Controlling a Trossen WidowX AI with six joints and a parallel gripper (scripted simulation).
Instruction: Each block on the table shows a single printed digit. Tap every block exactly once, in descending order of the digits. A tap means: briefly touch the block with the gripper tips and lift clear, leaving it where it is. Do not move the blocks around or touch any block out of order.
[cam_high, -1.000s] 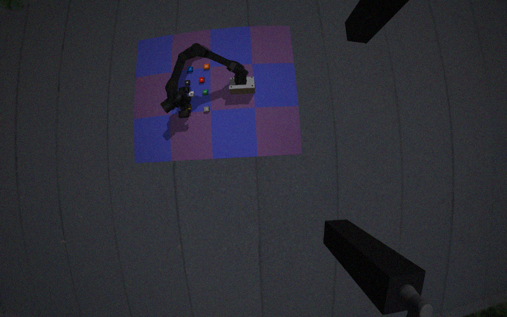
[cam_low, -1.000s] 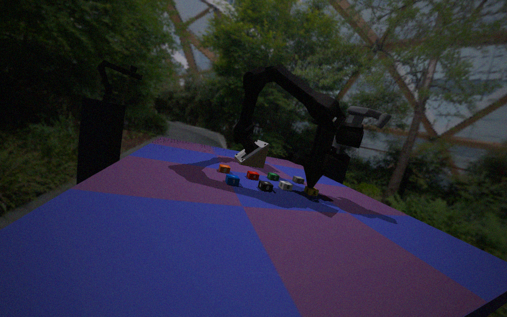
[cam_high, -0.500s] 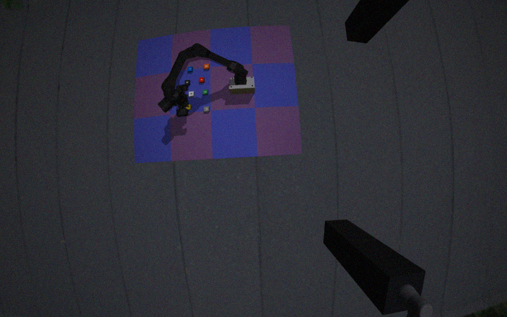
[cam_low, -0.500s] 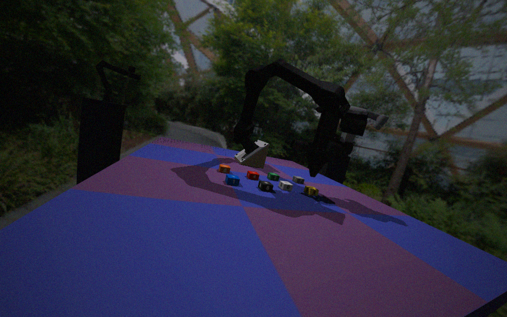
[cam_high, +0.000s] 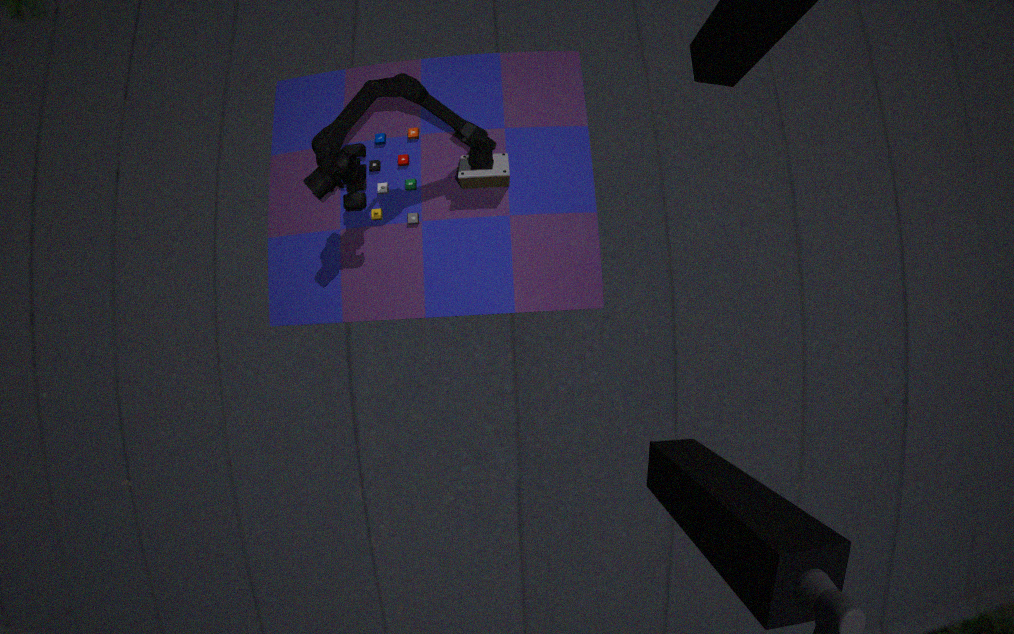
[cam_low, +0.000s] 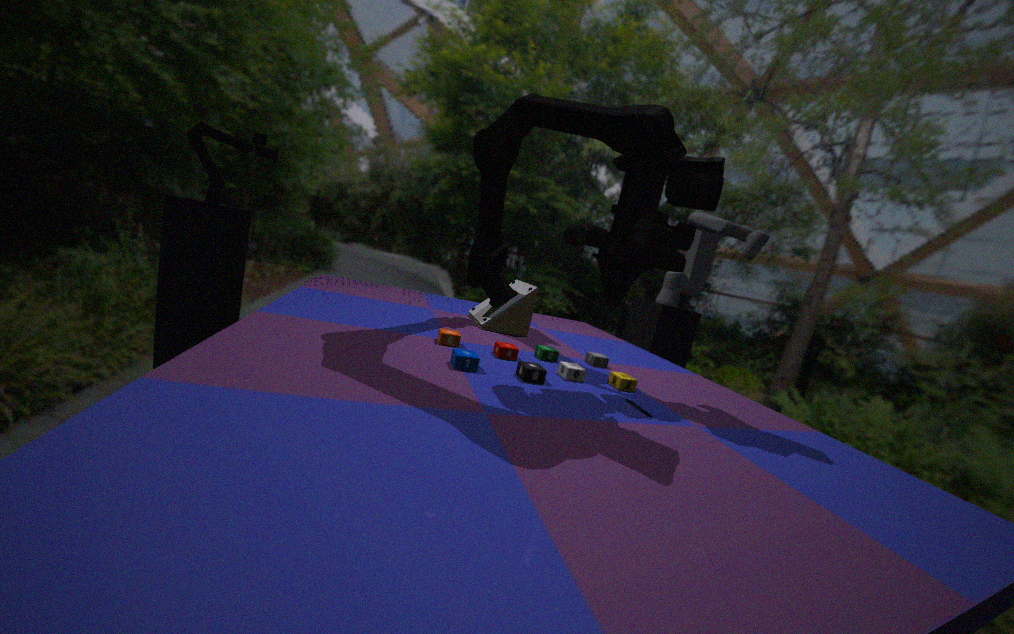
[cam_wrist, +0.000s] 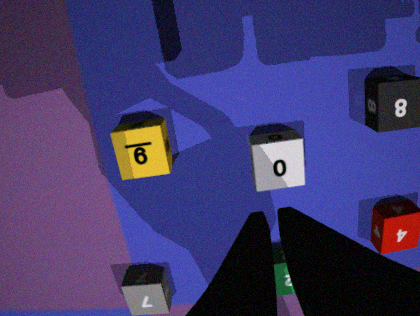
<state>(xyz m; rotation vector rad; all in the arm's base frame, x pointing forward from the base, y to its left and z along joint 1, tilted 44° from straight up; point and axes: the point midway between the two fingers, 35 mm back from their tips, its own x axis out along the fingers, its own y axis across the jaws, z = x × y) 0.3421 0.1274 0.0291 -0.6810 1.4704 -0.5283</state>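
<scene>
The black block lies 120 mm below my gripper tip, 100 mm to the right of it and 10 mm ahead of it. From my gripper tip the other things lie so: white block (120 mm below, 30 mm behind, 20 mm to the right); then yellow block (120 mm below, 60 mm to the left, 10 mm behind); then green block (120 mm below, 120 mm behind, 30 mm to the right).
</scene>
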